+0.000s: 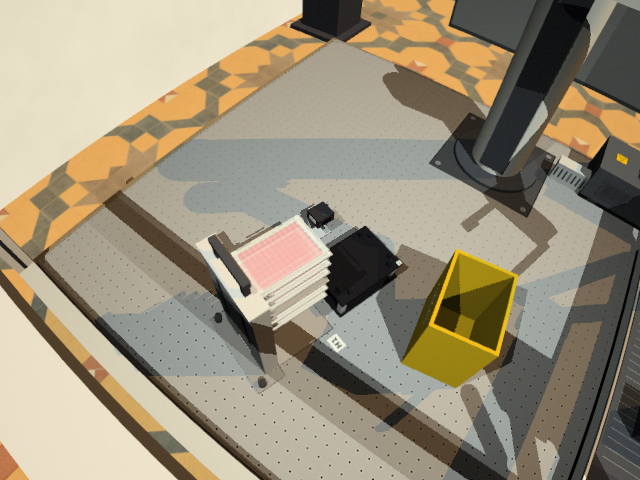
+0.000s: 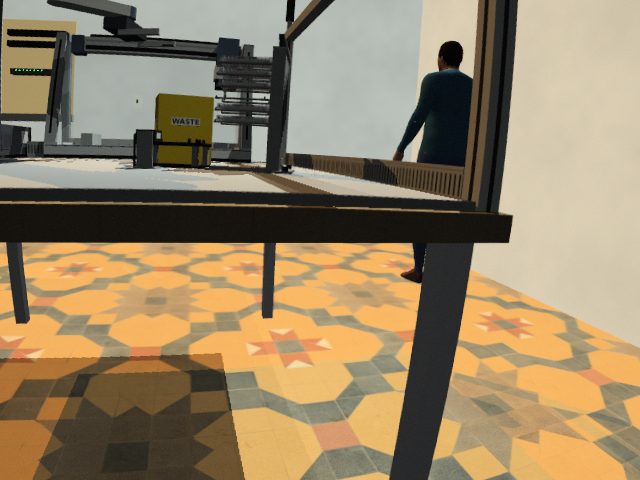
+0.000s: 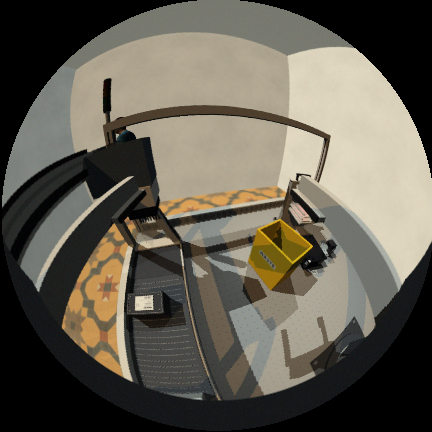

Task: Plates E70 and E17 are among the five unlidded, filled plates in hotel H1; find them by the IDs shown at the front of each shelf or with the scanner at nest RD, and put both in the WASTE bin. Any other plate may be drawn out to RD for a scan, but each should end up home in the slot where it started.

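Seen in the pictures: gripper, fingertip midpoint: (image 2: 167, 38) (image 3: 217, 180); arm's base at its link origin: (image 1: 494, 162).
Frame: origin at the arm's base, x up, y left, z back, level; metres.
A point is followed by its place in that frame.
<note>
Hotel H1 (image 1: 266, 343) {x 0.173, y -0.126, z -0.840 m} (image 2: 277, 108) {x 0.158, y -0.262, z -0.805 m} holds several stacked plates. Its top plate (image 1: 281, 253) {x 0.280, y -0.168, z -0.745 m} is unlidded with pink wells; lower plates show as pale edges. I cannot read any plate ID, so E70 and E17 cannot be told apart. Nest RD (image 1: 361, 268) {x 0.073, y -0.104, z -0.577 m}, a black platform, stands beside the hotel with no plate on it. The small black scanner (image 1: 320, 213) {x 0.096, y -0.245, z -0.530 m} is behind it. The yellow WASTE bin (image 1: 429, 351) {x 0.123, y 0.093, z -0.671 m} (image 2: 184, 105) {x 0.183, y 0.051, z -0.591 m} (image 3: 260, 250) {x 0.142, y 0.174, z -0.613 m} stands upright; the visible part of its inside shows no plate. My gripper (image 3: 217, 180) {x 0.453, y 0.359, z -0.509 m} is open and empty, high above the table and away from the hotel.
The arm's column (image 1: 537, 93) {x 0.297, y 0.019, z -0.077 m} rises at the back right, beside a dark control box (image 1: 615, 180) {x 0.115, y 0.303, z 0.035 m}. A conveyor (image 3: 162, 355) {x 0.062, y 0.565, z -0.368 m} with a dark labelled box (image 3: 145, 303) {x 0.133, y 0.568, z -0.527 m} runs along one table side. A person (image 2: 444, 113) stands beyond the table. Frame posts edge the table.
</note>
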